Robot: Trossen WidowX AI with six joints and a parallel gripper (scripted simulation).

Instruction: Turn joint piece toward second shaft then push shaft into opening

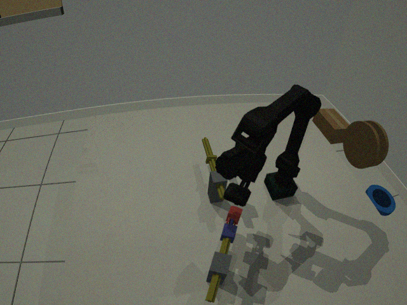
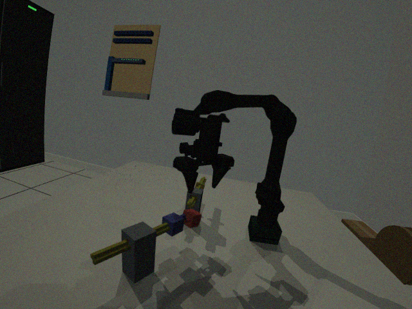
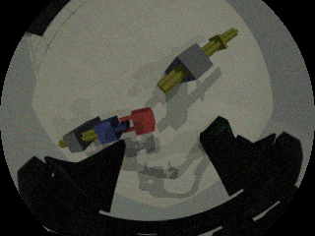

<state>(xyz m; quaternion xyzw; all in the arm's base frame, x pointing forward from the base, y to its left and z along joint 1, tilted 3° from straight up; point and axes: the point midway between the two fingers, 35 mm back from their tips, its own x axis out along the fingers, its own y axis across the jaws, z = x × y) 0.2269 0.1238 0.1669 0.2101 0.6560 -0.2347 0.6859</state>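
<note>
The red joint piece is 80 mm below my gripper tip, 30 mm to the left of it and 20 mm ahead of it.
</note>
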